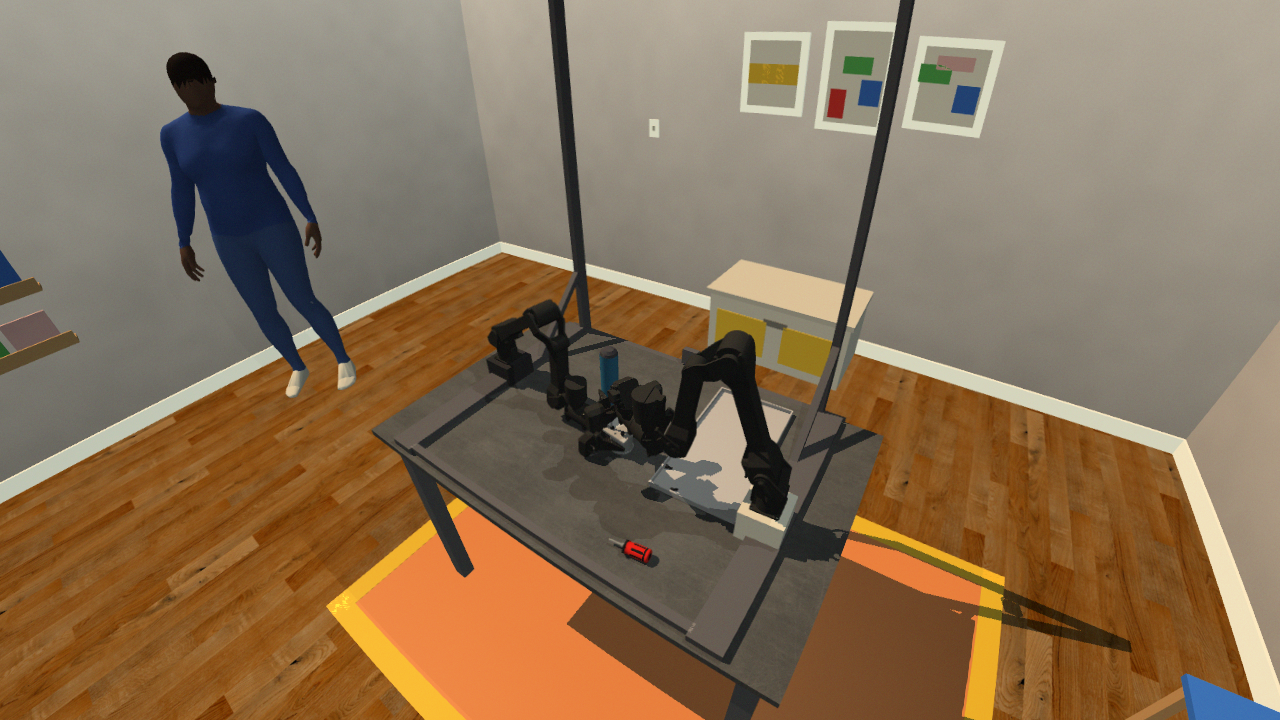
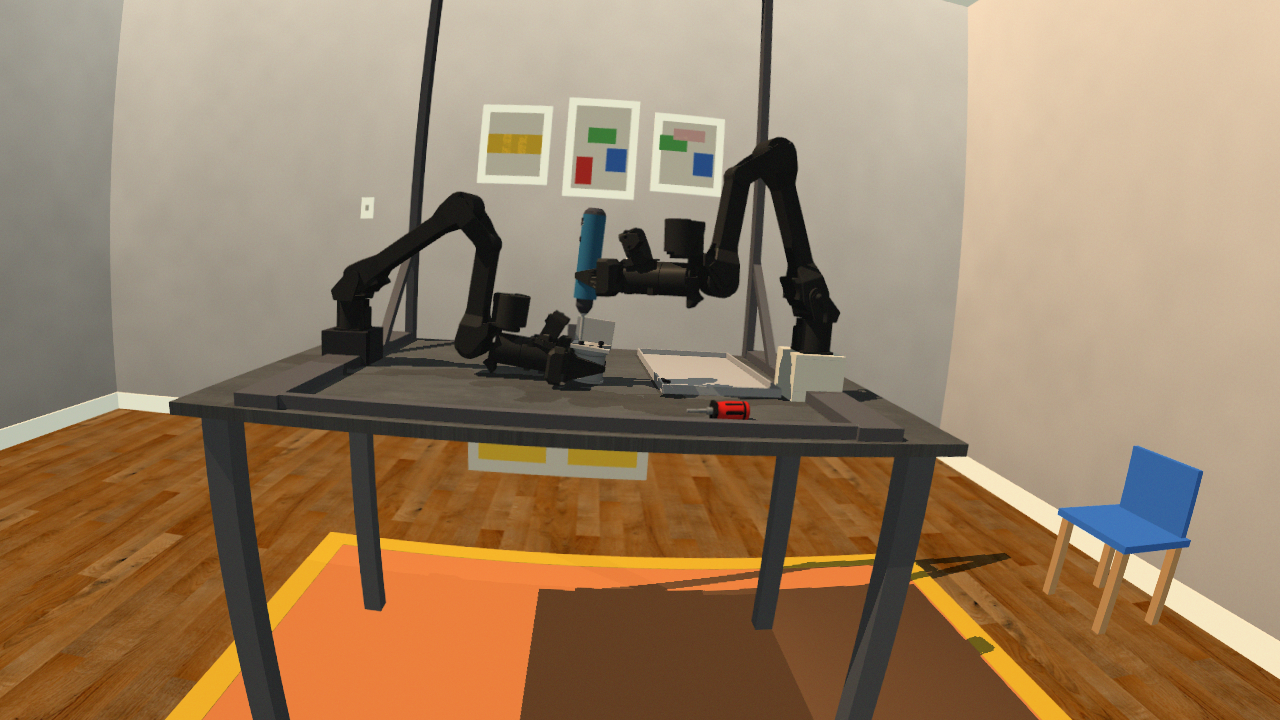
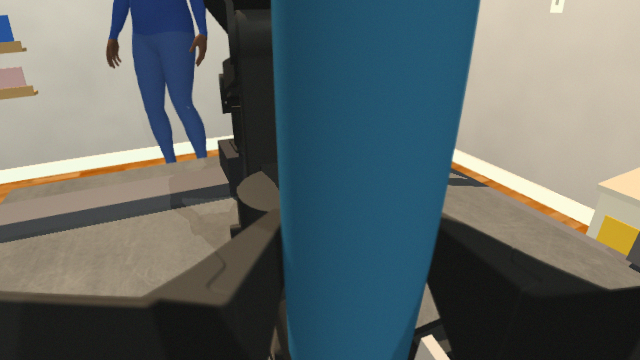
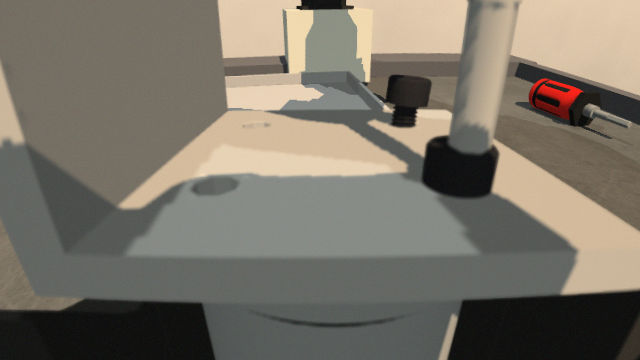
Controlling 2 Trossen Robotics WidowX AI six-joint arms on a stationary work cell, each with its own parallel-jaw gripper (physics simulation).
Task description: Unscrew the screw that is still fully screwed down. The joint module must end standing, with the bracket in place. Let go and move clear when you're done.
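Places are measured from the left arm's base along level axes (x ahead, y right, z down), in millimetres.
Pixels of known places: left gripper, between the fingertips: (image 1: pixel 607 387) (image 2: pixel 580 275) (image 3: pixel 352 221); right gripper, between the fingertips: (image 1: pixel 631 443) (image 2: pixel 605 366); left arm's base, origin of its link: (image 1: pixel 768 504) (image 2: pixel 811 351) (image 4: pixel 323 8); right arm's base, origin of its link: (image 1: pixel 508 356) (image 2: pixel 352 328).
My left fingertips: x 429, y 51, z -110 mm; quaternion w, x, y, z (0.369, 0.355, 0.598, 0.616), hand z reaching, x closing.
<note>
For each thing: its middle in the pictures, then the offset to it from my left fingertips.
- joint module, middle of its body: (image 4: pixel 330 285) (image 2: pixel 588 362) (image 1: pixel 621 437) dx -24, dy +11, dz +159 mm
- table with the grey L-shaped bracket, middle of its body: (image 4: pixel 332 51) (image 2: pixel 593 335) (image 1: pixel 622 423) dx -29, dy +10, dz +108 mm
- black screw, middle of its body: (image 4: pixel 452 201) dx -7, dy -5, dz +127 mm
- driver's bit, middle of its body: (image 4: pixel 481 80) dx -6, dy -5, dz +108 mm
- second screw, middle of its body: (image 4: pixel 404 115) dx -43, dy -10, dz +125 mm
- blue power screwdriver, middle of its body: (image 3: pixel 354 240) (image 2: pixel 587 274) (image 1: pixel 609 390) dx -11, dy -7, dz -2 mm
- red screwdriver, middle of its body: (image 4: pixel 578 106) (image 2: pixel 717 410) (image 1: pixel 629 547) dx -205, dy -245, dz +179 mm
- shallow grey tray, middle of its body: (image 4: pixel 138 116) (image 2: pixel 700 369) (image 1: pixel 727 445) dx -263, dy +139, dz +186 mm
- pale block, middle of its body: (image 4: pixel 323 43) (image 2: pixel 809 374) (image 1: pixel 765 516) dx -429, dy -51, dz +152 mm
The joint module (image 4: pixel 330 337) stands upright on the table with the grey L-shaped bracket (image 4: pixel 300 220) (image 2: pixel 597 329) on top. One black screw (image 4: pixel 460 169) sits with its head down on the bracket, and the tip of the driver's bit (image 4: pixel 477 75) meets that head. A second screw (image 4: pixel 409 92) stands raised with its thread showing. Two holes near the bracket's upright wall hold no screws. My left gripper (image 2: pixel 588 277) (image 3: pixel 352 221) is shut on the blue power screwdriver (image 2: pixel 589 246) (image 3: pixel 370 125) (image 1: pixel 609 368), held nearly upright. My right gripper (image 2: pixel 597 368) (image 4: pixel 332 330) is shut on the module's body below the bracket.
A red screwdriver (image 1: pixel 637 550) (image 2: pixel 732 410) (image 4: pixel 555 100) lies near the table's front edge. A shallow grey tray (image 2: pixel 716 390) (image 4: pixel 324 77) lies between the module and the pale block (image 1: pixel 760 526) (image 2: pixel 816 377) under my left arm's base. Frame rails run along the table edges.
</note>
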